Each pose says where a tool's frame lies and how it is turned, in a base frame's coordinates. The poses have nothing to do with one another.
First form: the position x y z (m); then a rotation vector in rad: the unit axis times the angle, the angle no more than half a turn.
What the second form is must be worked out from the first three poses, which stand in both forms.
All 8 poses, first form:
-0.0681 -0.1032 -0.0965 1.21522 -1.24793 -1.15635
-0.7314 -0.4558 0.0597 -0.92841 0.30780 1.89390
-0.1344 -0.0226 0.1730 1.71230 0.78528 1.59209
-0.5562 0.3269 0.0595 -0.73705 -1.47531 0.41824
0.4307 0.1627 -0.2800 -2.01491 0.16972 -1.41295
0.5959 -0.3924 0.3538 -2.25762 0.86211 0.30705
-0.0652 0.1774 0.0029 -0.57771 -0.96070 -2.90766
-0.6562 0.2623 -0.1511 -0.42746 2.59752 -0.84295
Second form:
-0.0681 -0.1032 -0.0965 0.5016 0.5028 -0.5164 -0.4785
-0.7314 -0.4558 0.0597 0.4838 -0.3812 0.1264 0.7776
-0.1344 -0.0226 0.1730 0.3312 0.6551 0.3004 0.6091
-0.5562 0.3269 0.0595 0.6595 -0.3257 -0.6518 0.1848
0.4307 0.1627 -0.2800 0.3310 -0.7708 0.0649 -0.5405
0.5959 -0.3924 0.3538 0.3455 -0.8697 0.3321 0.1183
-0.0652 0.1774 0.0029 0.0127 -0.1854 -0.3083 -0.9330
-0.6562 0.2623 -0.1511 0.1876 -0.1519 0.9230 -0.2995

